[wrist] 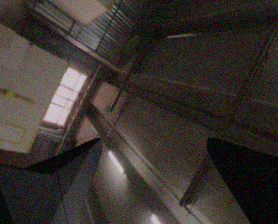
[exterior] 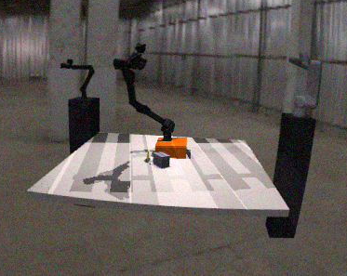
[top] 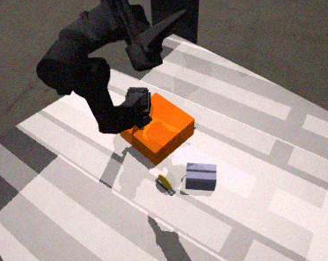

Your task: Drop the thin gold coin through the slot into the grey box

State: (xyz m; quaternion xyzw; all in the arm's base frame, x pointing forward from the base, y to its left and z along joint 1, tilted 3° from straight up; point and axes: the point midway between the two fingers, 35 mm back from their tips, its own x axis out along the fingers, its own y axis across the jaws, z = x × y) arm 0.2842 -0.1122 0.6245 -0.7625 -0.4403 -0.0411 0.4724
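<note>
Now: the gold coin 90 mm behind my gripper tip, 30 mm to the left of it and 680 mm below it.
</note>
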